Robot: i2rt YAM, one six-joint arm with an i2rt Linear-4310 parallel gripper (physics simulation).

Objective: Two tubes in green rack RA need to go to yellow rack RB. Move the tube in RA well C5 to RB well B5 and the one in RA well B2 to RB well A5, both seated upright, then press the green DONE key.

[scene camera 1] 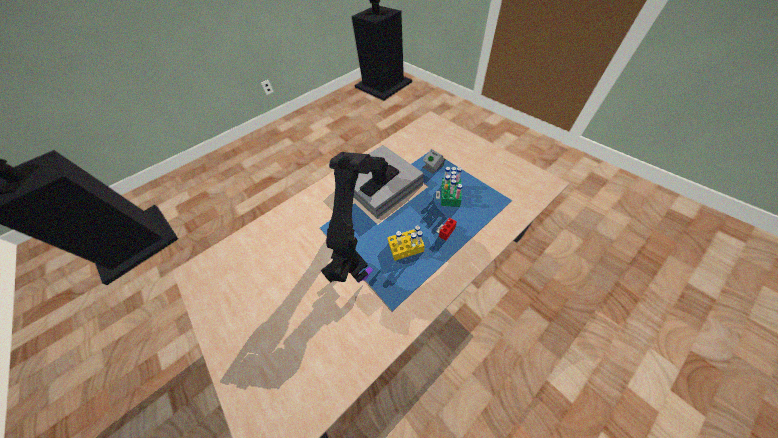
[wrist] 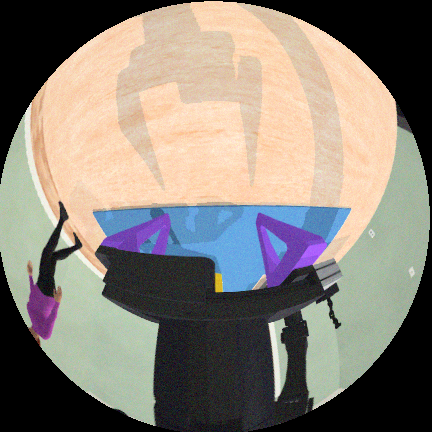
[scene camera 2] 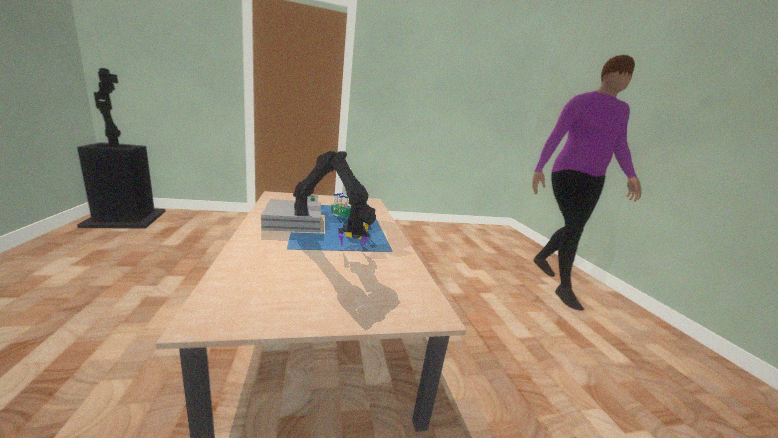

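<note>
Green rack RA stands at the far end of the blue mat and holds several upright tubes with white-and-blue caps. Yellow rack RB stands nearer my arm, with several capped tubes on its far right side and one farther left. It is partly hidden behind the gripper in scene camera 2, and a sliver of yellow rack shows in the wrist view. Well labels are too small to read. The green DONE key is on a grey box. My gripper is open and empty, above the mat's near edge beside RB.
A small red rack stands between RB and the mat's right edge. A grey stepped block lies under the arm base. The blue mat lies on the wooden table. A person is beyond the table.
</note>
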